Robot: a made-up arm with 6 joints. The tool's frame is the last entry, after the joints.
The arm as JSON. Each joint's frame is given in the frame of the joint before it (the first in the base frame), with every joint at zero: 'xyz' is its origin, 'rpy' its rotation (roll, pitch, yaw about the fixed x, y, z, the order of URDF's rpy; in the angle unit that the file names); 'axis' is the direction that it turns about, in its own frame. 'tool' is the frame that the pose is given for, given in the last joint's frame.
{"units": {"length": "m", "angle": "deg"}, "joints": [
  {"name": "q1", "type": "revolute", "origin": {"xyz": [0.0, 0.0, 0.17], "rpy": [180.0, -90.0, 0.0]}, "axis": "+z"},
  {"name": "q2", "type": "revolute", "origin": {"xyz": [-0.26, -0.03, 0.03], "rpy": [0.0, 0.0, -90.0]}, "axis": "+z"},
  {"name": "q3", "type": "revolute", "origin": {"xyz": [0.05, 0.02, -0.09], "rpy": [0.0, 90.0, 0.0]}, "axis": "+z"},
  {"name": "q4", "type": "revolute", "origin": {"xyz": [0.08, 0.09, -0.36], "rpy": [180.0, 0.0, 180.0]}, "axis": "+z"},
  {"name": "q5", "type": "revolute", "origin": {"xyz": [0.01, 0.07, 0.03], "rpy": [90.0, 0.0, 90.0]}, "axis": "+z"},
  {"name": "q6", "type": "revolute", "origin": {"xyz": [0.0, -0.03, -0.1], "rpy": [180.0, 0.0, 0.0]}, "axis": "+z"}
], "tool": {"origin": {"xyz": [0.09, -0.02, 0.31], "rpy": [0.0, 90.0, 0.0]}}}
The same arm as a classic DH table. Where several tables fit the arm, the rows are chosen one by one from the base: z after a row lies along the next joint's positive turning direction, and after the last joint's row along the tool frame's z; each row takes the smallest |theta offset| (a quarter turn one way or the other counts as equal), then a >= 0, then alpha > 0; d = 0 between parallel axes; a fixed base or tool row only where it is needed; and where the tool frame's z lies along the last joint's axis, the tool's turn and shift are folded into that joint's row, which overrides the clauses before.
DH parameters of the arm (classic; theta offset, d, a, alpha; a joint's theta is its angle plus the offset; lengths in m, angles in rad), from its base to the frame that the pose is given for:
base (fixed): 1.5708 0.17 0 1.5708
q1: -1.4559 0 0.2617 0
q2: -0.1149 -0.06 -0.02 -1.5708
q3: -0.7266 0 -0.1204 3.1416
q4: -0.7266 0.34 -0.07 -1.5708
q5: 1.5708 0 0.03 3.1416
q6: 0 0.4 -0.02 1.5708
tool (fixed): -1.5708 0.09 0 0

